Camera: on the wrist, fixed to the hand. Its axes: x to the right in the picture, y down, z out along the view.
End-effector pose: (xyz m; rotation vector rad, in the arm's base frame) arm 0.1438 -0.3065 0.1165 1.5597 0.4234 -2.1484
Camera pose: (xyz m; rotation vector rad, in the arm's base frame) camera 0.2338 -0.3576 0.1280 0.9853 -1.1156 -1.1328
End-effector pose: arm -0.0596 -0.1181 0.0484 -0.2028 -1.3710 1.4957
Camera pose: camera -0.0679 -0.0907 -0.0518 0.7309 0.7972 -2.6481
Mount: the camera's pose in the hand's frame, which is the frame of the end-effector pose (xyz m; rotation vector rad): -0.0253 0.0908 -0.0443 0.4676 -0.3242 1.5479
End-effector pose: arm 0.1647 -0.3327 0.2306 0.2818 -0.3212 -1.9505
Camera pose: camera 0.2674 -0.3477 0.2222 -0.0382 -0.8780 -0.3595
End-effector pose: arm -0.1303 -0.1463 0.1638 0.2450 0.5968 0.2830
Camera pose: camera -0.1933 -0.0636 0.1692 1.1751 0.0214 1.5630
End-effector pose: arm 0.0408 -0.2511 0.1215 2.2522 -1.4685 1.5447
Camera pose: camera -0.0561 -0.2620 0.0849 -0.5750 1.7078 -0.8192
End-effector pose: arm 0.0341 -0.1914 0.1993 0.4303 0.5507 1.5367
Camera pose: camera -0.0643 -0.2199 0.2182 -1.6538 -0.2477 -2.6068
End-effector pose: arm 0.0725 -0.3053 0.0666 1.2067 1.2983 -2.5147
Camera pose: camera 0.1520 -0.3390 0.0083 1.0485 -0.3732 -1.5919
